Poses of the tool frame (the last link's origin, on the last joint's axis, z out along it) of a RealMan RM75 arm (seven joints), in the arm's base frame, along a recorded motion.
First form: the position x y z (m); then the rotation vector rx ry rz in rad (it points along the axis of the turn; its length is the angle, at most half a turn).
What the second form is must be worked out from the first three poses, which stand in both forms.
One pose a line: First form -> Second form
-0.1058 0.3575 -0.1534 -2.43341 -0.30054 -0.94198 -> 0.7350 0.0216 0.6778 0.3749 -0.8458 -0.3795 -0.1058 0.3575 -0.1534
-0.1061 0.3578 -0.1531 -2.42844 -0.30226 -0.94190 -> 0.7341 0.0211 0.6787 0.3777 -0.8433 -0.3823 -0.1061 0.3578 -0.1531
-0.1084 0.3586 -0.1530 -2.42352 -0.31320 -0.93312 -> 0.7359 0.0278 0.6765 0.3859 -0.8382 -0.3854 -0.1084 0.3586 -0.1530
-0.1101 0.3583 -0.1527 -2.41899 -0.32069 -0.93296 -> 0.7343 0.0315 0.6781 0.3921 -0.8352 -0.3858 -0.1101 0.3583 -0.1527
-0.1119 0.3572 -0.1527 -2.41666 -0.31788 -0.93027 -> 0.7357 0.0290 0.6767 0.3912 -0.8338 -0.3895 -0.1119 0.3572 -0.1527
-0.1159 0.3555 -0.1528 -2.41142 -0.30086 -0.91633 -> 0.7441 0.0168 0.6678 0.3823 -0.8305 -0.4051 -0.1159 0.3555 -0.1528
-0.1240 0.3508 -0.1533 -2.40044 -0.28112 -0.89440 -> 0.7558 0.0018 0.6548 0.3732 -0.8229 -0.4285 -0.1240 0.3508 -0.1533
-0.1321 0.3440 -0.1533 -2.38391 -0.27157 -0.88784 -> 0.7584 -0.0097 0.6518 0.3726 -0.8140 -0.4456 -0.1321 0.3440 -0.1533
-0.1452 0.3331 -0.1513 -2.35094 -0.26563 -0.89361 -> 0.7529 -0.0256 0.6576 0.3807 -0.7981 -0.4670 -0.1452 0.3331 -0.1513
